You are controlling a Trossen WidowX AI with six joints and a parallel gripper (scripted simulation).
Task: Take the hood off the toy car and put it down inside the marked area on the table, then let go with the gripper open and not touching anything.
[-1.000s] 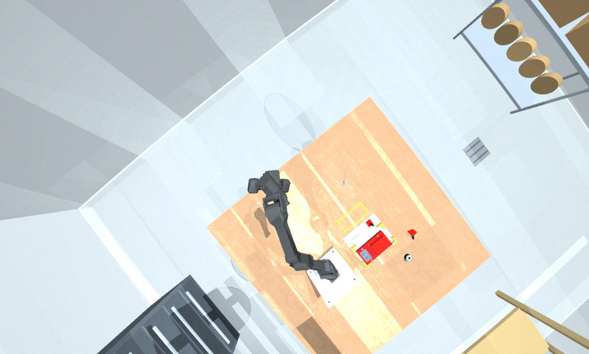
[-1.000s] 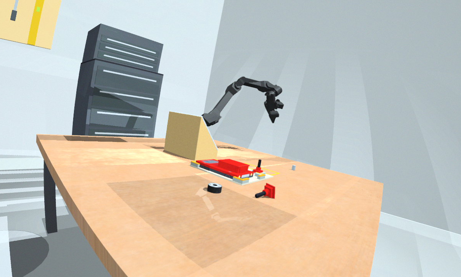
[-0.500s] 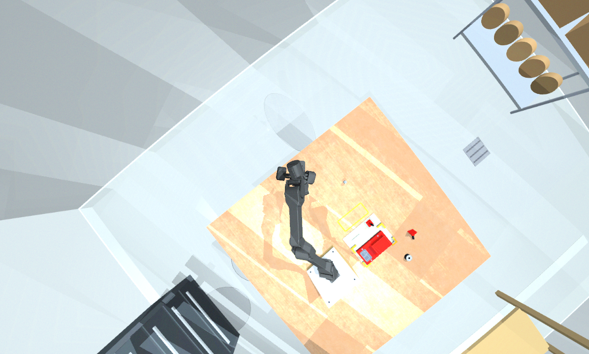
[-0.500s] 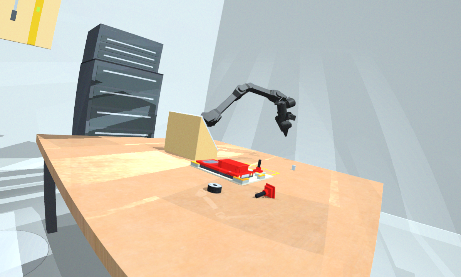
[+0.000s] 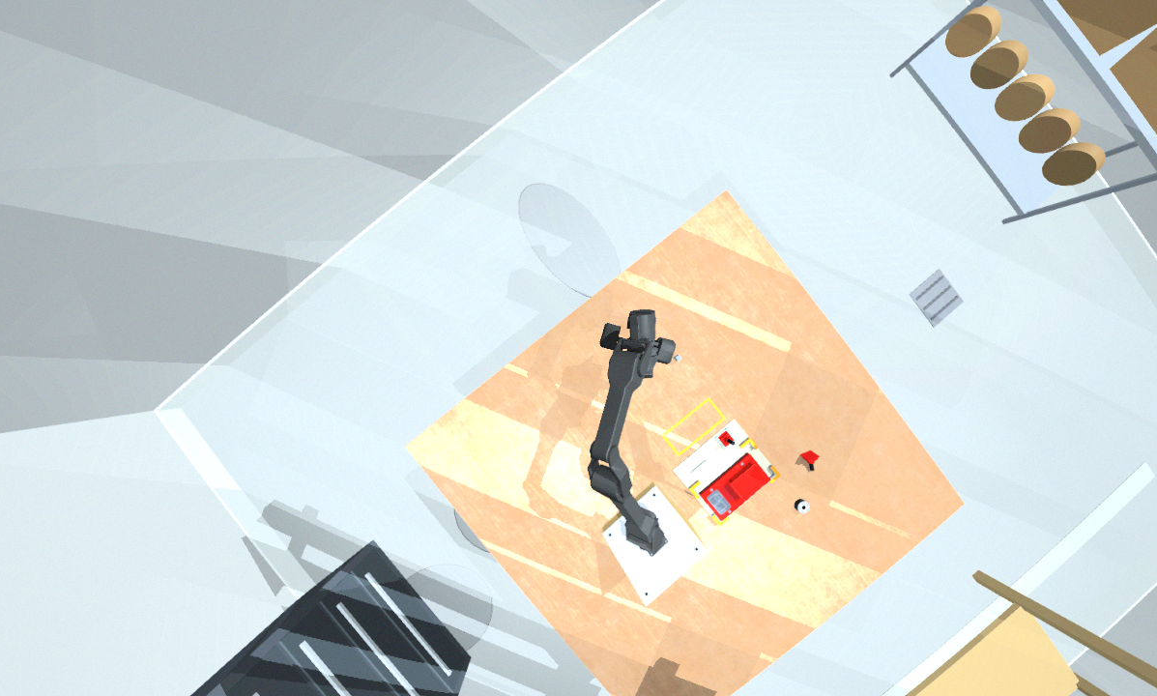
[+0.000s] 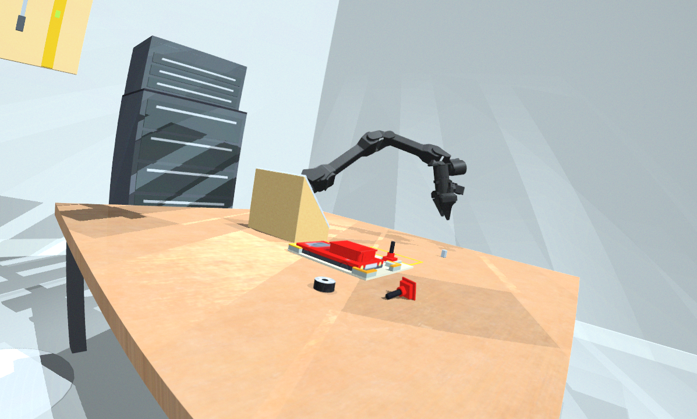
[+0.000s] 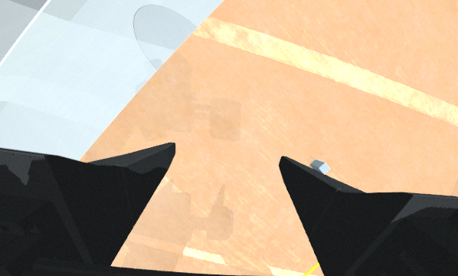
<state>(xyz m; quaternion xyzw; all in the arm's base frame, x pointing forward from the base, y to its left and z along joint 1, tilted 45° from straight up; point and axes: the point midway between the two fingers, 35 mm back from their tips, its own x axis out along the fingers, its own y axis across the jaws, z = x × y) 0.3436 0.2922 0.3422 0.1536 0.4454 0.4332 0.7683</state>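
Right now my gripper tip is 40 mm past the red hood, 570 mm to the left of it and 80 mm above it. Round my gripper tip: white cube: 70 mm ahead, 150 mm to the right, 110 mm below; black wheel: 40 mm ahead, 770 mm to the right, 110 mm below; baseplate: 60 mm behind, 540 mm to the right, 110 mm below.
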